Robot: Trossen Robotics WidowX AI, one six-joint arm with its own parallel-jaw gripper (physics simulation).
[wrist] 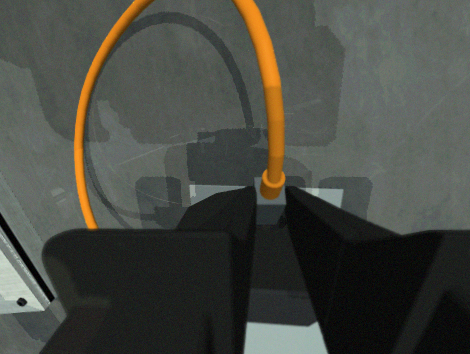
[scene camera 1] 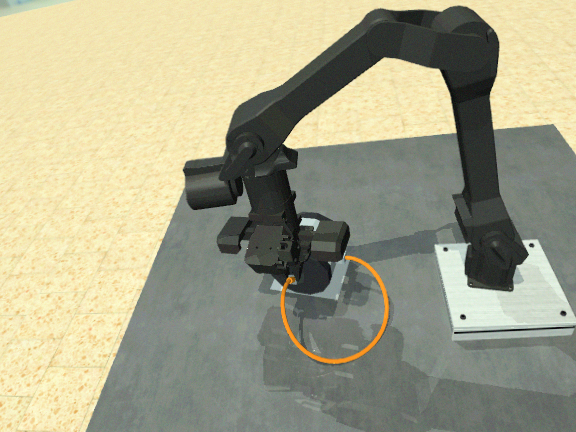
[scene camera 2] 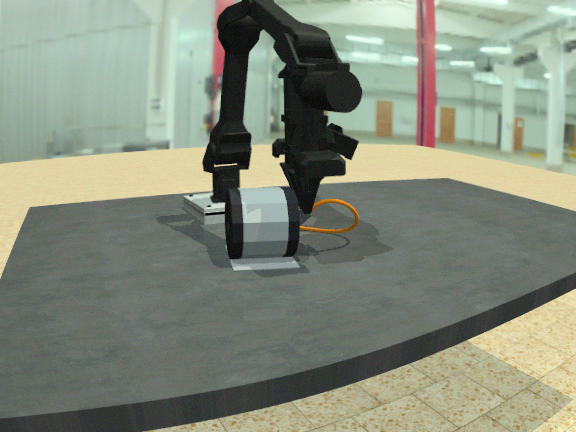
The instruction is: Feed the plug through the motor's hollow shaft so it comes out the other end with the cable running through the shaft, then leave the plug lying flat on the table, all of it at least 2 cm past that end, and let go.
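Frame: origin at the arm's base, x ahead, y right, z down, level; metres.
Where they show: gripper, fingertip midpoint: (wrist: pixel 269 195) (scene camera 1: pixel 293 278) (scene camera 2: pixel 305 212); arm's base, origin of the base link: (scene camera 1: pixel 489 273).
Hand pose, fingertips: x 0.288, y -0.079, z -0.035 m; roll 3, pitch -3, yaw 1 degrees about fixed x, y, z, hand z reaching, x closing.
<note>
Things, the pixels of their top centre, and the offset from my fingertips. Level surfaces: height alone.
- motor, middle of its top: (scene camera 2: pixel 260 188) (scene camera 1: pixel 304 231) dx -0.005, dy +0.069, dz -0.036 m
- pale base plate, middle of its top: (scene camera 2: pixel 259 255) (scene camera 1: pixel 310 272) dx -0.002, dy +0.069, dz +0.064 m
- grey plug, middle of its top: (wrist: pixel 267 217) (scene camera 2: pixel 300 207) dx -0.001, dy +0.008, dz -0.007 m
- dark table, its level: dz +0.066 m
The motor (scene camera 1: pixel 317 276) (scene camera 2: pixel 265 220) (wrist: pixel 282 340), a pale cylinder with black end rings, lies on its side on a pale base plate (scene camera 2: pixel 265 264). My gripper (scene camera 1: pixel 294 276) (scene camera 2: pixel 308 211) is shut on the grey plug (wrist: pixel 270 214) at the cable-side end of the motor, very close to its black end face. The plug's front covers most of the shaft opening; I cannot tell whether its tip is inside. The orange cable (scene camera 1: pixel 387 305) (scene camera 2: pixel 357 217) (wrist: pixel 79 150) loops from the plug's back around towards the motor's side, where its other end is hidden. The motor's far opening is hidden.
The arm's silver mounting plate (scene camera 1: pixel 505 317) (scene camera 2: pixel 197 205) (wrist: pixel 22 280) stands on the dark table (scene camera 1: pixel 200 320) (scene camera 2: pixel 250 320), to the side of the motor. The cable loop stands off the table beside the motor. The table's edge shows in both scene views.
</note>
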